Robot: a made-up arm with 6 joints.
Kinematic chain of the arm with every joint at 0, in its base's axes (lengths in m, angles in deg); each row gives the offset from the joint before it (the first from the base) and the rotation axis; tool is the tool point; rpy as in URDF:
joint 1: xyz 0 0 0.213 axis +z
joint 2: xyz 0 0 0 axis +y
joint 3: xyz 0.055 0 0.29 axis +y
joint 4: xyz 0.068 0 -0.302 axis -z
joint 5: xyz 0 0 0 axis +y
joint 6: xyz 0.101 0 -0.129 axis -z
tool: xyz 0 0 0 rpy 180 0 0
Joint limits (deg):
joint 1: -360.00..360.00
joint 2: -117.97..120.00
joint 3: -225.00..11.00
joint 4: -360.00..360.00
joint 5: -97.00..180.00
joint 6: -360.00..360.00
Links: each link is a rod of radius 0.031 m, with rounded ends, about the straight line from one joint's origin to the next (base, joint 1, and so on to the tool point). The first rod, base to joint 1, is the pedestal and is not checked.
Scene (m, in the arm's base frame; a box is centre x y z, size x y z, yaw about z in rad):
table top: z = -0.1
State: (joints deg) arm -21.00 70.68 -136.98 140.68 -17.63 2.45
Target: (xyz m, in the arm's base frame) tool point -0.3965 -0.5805 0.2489
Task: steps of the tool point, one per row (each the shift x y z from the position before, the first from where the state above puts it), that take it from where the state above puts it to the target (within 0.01 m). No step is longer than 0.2 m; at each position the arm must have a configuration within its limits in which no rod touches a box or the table.
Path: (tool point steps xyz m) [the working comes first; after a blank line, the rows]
Joints at the target: -116.31 64.87 -150.18 126.17 -9.82 2.45
Straight joint move there: clear.

1: -0.0801 -0.1333 0.0242
2: -0.1121 -0.1114 0.0250
3: -0.1380 -0.0817 0.0258
4: -0.1557 -0.0460 0.0264
5: -0.1640 -0.0066 0.0271
6: -0.1620 0.0341 0.0275
7: -0.1497 0.0732 0.0281

